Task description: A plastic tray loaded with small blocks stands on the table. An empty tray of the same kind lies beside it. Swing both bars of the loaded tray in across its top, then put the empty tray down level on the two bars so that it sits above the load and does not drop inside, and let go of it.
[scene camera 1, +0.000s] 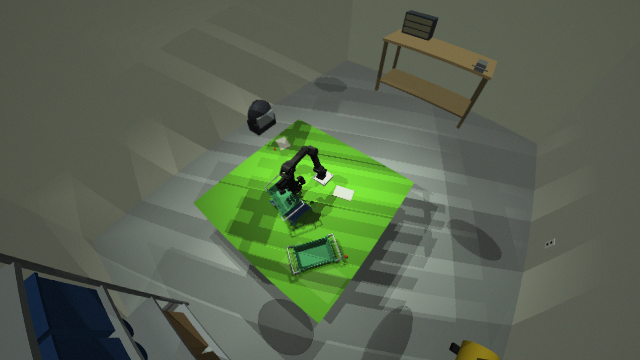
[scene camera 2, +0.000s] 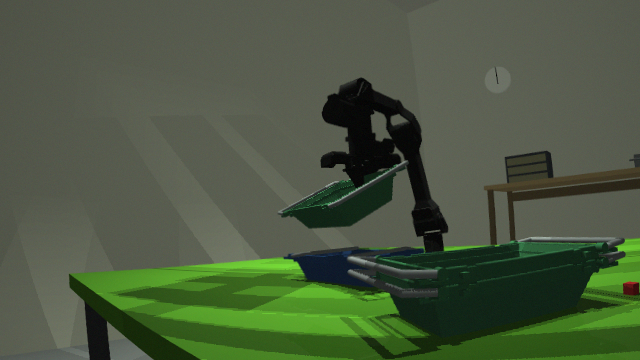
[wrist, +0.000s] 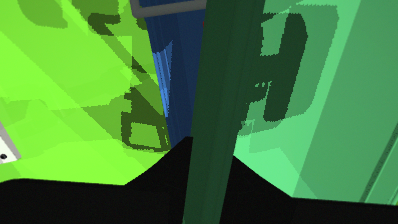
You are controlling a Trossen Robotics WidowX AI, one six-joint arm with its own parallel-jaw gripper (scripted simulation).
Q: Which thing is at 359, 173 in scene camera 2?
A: My gripper.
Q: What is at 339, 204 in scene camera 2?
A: A green plastic tray.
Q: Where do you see a green plastic tray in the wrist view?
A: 298, 99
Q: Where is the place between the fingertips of my gripper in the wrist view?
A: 197, 145
